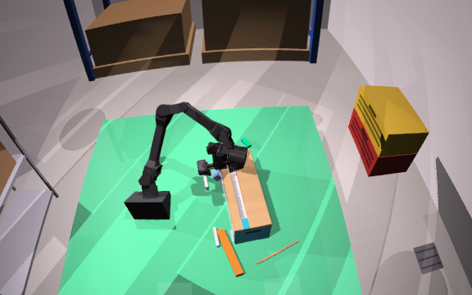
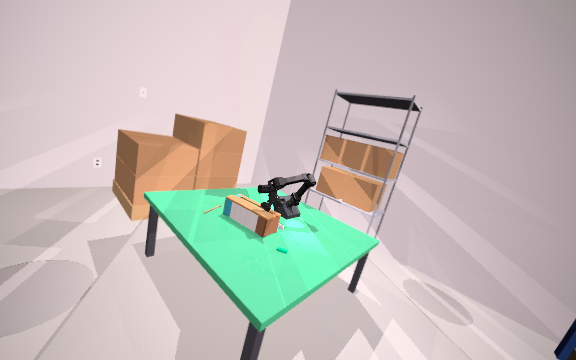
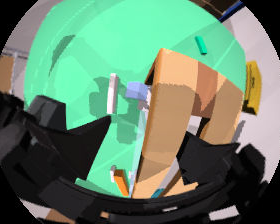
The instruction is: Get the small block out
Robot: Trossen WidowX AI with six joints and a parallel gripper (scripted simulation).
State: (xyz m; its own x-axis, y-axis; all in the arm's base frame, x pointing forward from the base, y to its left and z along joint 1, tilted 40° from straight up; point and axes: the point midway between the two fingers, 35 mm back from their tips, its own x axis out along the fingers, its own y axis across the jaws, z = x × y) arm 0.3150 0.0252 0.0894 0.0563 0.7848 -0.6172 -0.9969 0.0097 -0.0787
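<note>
My gripper tip is now 4 cm to the right of the small block and 4 cm above it. The rest, counted from my gripper tip: teal piece 16 cm ahead, 24 cm to the left, 8 cm below; then wooden box 4 cm ahead, 12 cm to the right, 3 cm below; then orange bar 1 cm behind, 35 cm to the right, 7 cm below.
</note>
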